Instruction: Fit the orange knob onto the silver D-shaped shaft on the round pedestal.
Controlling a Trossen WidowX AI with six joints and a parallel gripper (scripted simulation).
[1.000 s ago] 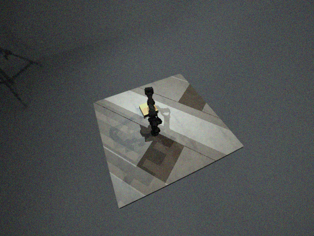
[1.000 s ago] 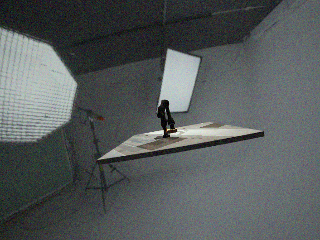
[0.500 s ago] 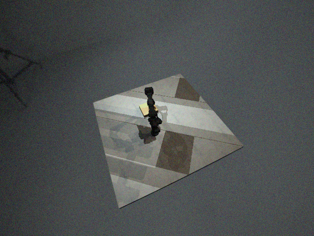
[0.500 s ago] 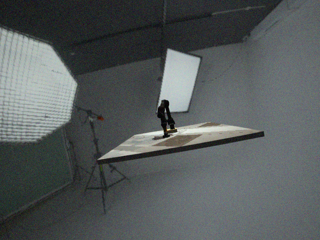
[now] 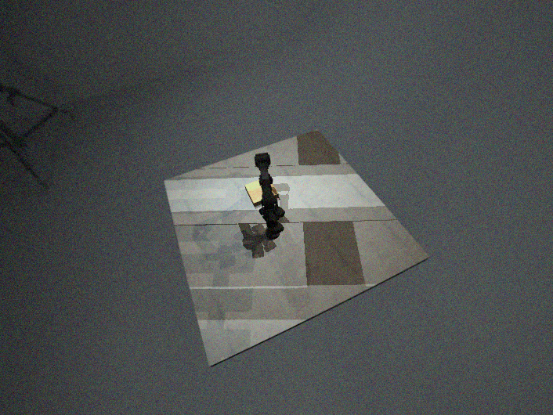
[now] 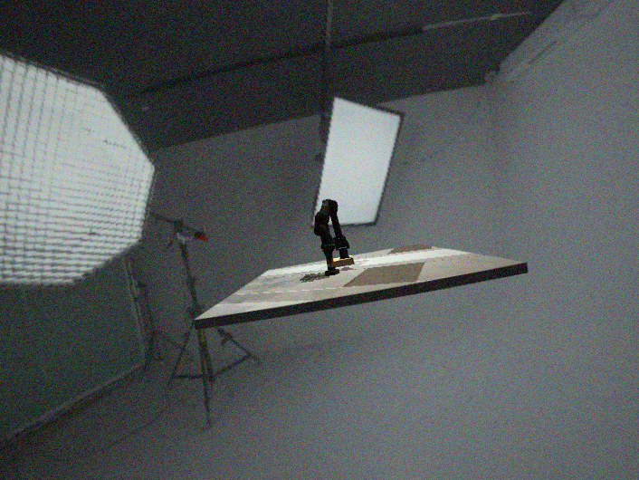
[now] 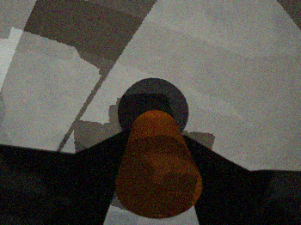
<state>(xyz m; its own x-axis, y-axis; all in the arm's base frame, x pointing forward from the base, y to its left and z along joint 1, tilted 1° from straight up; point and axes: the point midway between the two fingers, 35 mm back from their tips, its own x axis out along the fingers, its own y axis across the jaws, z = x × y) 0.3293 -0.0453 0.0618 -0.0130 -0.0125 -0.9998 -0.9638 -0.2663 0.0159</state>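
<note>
Now: gripper tip 30 mm below the orange knob. Also, from my gripper tip: dark round pedestal 40 mm below.
</note>
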